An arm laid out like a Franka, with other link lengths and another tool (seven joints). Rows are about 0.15 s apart.
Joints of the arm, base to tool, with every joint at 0 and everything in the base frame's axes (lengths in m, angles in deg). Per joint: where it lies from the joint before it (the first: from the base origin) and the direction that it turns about. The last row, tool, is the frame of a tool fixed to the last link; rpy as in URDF.
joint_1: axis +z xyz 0 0 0.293
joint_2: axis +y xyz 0 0 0
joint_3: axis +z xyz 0 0 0.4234
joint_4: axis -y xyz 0.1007 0 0
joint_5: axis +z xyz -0.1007 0 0.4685
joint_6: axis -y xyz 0 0 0
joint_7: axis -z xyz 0.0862 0 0
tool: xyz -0.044 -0.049 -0.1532 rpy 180 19 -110.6
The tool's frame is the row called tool.
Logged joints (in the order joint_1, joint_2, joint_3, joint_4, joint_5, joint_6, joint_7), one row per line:
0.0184 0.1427 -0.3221 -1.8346 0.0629 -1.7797 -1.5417
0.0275 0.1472 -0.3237 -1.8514 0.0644 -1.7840 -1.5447
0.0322 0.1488 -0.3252 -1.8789 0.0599 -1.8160 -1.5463
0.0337 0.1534 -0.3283 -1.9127 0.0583 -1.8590 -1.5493
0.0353 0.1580 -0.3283 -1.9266 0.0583 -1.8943 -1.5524
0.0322 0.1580 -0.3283 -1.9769 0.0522 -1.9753 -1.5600
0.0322 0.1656 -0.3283 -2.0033 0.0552 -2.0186 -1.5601
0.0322 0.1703 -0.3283 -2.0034 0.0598 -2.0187 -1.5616
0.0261 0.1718 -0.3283 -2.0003 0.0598 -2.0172 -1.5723
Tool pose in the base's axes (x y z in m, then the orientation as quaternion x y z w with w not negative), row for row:
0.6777 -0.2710 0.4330 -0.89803 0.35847 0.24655 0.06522
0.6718 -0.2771 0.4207 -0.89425 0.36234 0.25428 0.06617
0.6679 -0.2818 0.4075 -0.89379 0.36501 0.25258 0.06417
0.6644 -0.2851 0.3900 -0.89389 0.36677 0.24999 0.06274
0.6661 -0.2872 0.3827 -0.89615 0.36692 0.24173 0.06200
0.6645 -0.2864 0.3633 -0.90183 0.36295 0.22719 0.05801
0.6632 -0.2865 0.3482 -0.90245 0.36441 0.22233 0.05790
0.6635 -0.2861 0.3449 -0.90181 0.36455 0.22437 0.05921
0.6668 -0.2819 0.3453 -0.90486 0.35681 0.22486 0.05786
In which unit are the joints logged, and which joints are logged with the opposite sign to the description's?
The joints are logged in radians. Opposite sign: joint_1, joint_6.
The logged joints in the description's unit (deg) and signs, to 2 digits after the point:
-1.05 8.18 -18.45 -105.11 3.60 101.97 -88.33
-1.58 8.43 -18.55 -106.08 3.69 102.22 -88.50
-1.84 8.53 -18.63 -107.65 3.43 104.05 -88.60
-1.93 8.79 -18.81 -109.59 3.34 106.51 -88.77
-2.02 9.05 -18.81 -110.39 3.34 108.54 -88.95
-1.84 9.05 -18.81 -113.27 2.99 113.18 -89.38
-1.84 9.49 -18.81 -114.78 3.16 115.66 -89.39
-1.84 9.76 -18.81 -114.79 3.43 115.66 -89.47
-1.50 9.84 -18.81 -114.61 3.43 115.58 -90.09

